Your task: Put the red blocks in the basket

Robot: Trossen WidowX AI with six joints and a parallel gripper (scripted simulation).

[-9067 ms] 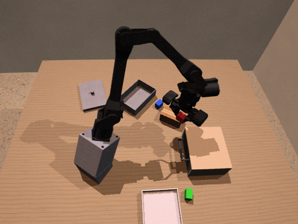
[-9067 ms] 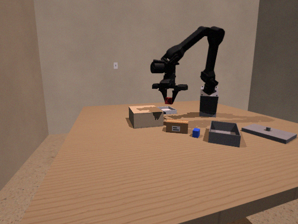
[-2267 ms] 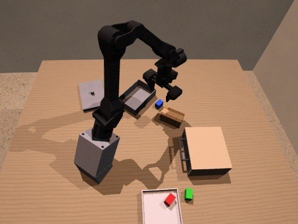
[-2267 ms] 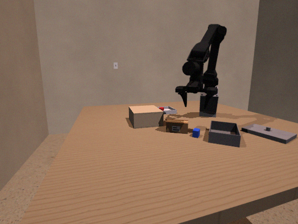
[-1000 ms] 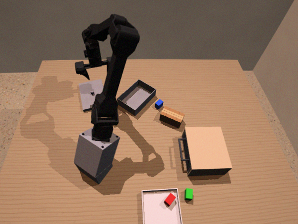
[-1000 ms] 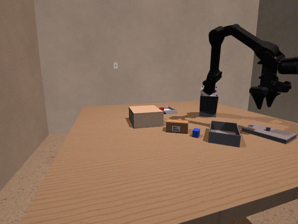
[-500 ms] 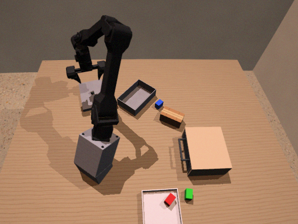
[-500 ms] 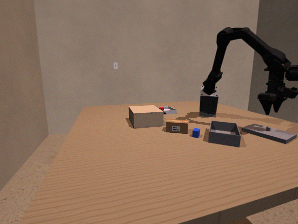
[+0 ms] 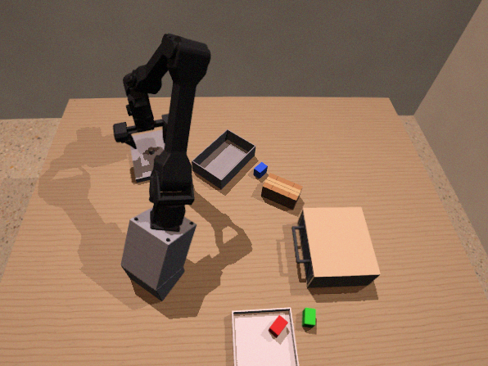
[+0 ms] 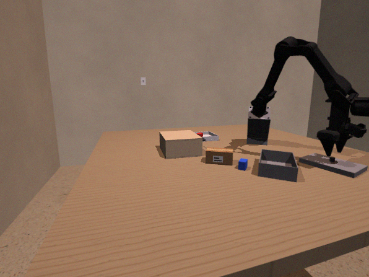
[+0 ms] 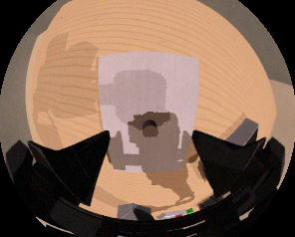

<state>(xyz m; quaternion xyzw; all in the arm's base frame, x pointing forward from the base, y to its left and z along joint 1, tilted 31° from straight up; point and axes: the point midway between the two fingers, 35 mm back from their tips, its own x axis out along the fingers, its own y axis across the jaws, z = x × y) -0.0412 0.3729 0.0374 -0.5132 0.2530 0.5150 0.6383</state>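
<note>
My gripper is now 70 mm above the knobbed lid. Also, from my hand: drawer: 490 mm ahead, 390 mm to the right, 50 mm below; blue block: 350 mm ahead, 100 mm to the right, 70 mm below; brown crate: 400 mm ahead, 190 mm to the right, 50 mm below.
</note>
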